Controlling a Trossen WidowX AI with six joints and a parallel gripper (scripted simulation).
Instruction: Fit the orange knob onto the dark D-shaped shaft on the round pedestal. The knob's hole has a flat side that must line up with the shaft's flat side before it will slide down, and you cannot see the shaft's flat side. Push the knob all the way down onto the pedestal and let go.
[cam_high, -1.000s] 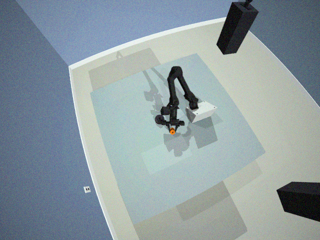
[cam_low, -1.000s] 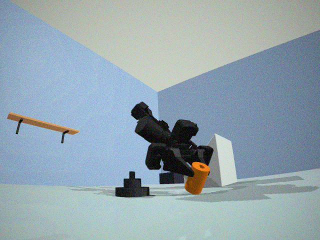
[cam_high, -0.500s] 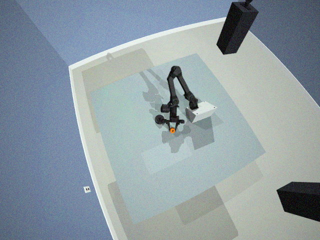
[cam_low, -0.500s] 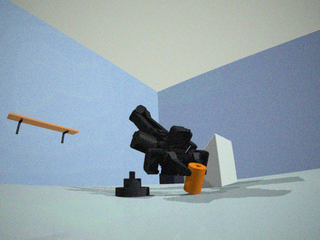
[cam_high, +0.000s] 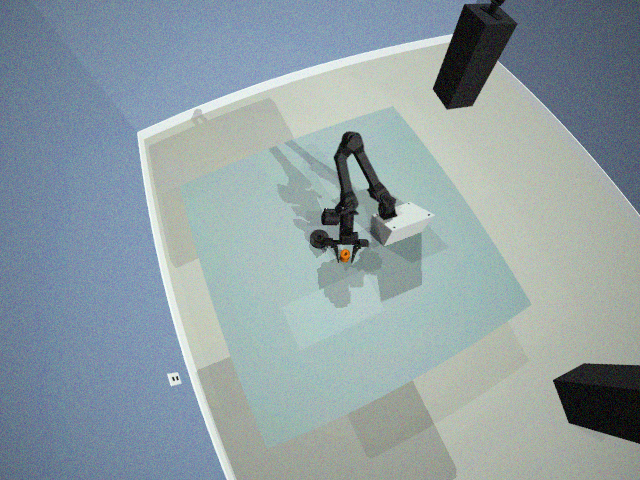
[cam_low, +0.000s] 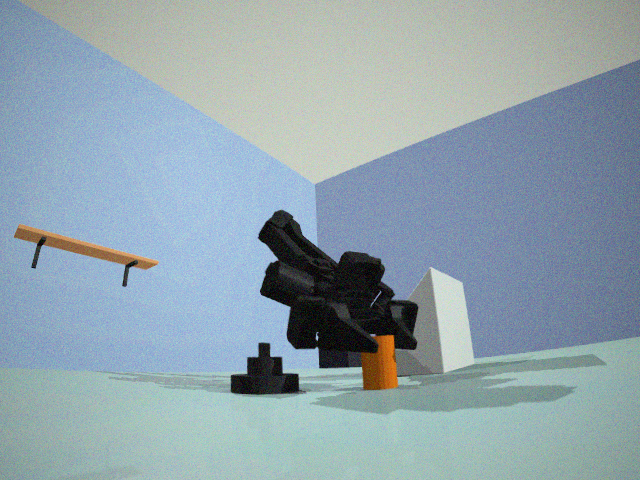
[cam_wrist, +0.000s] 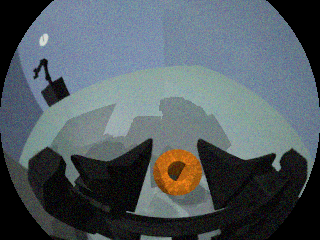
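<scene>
Right now the orange knob is 1 cm behind my gripper tip, 3 cm to the right of it and 2 cm below it. Round my gripper tip: round dark pedestal (7 cm ahead, 15 cm to the right, 1 cm below).
</scene>
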